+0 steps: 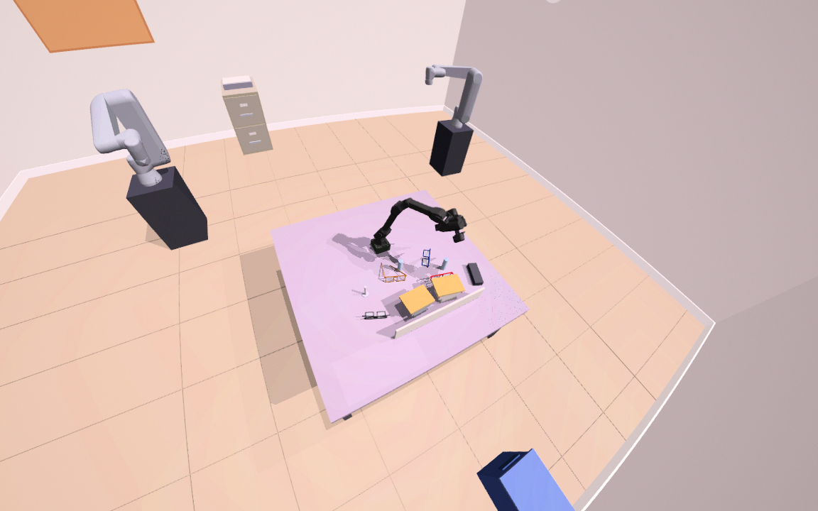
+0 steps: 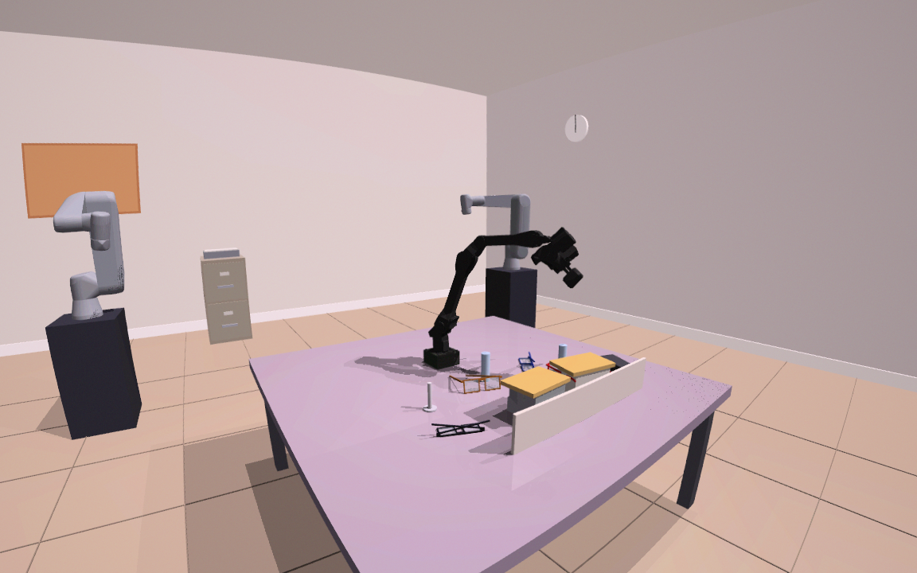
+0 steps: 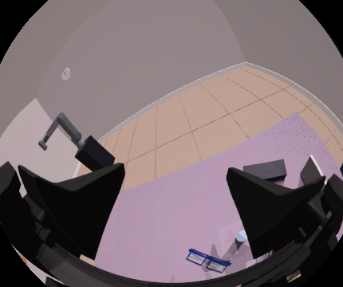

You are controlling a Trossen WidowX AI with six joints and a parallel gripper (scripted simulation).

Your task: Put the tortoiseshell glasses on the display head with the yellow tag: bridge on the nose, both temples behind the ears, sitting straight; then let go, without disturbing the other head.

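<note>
The post is 610 mm to the right of my gripper tip and 330 mm below it. Round my gripper tip: white board (310 mm ahead, 300 mm below, 280 mm to the right); then black case (340 mm below, 170 mm ahead, 100 mm to the left).
</note>
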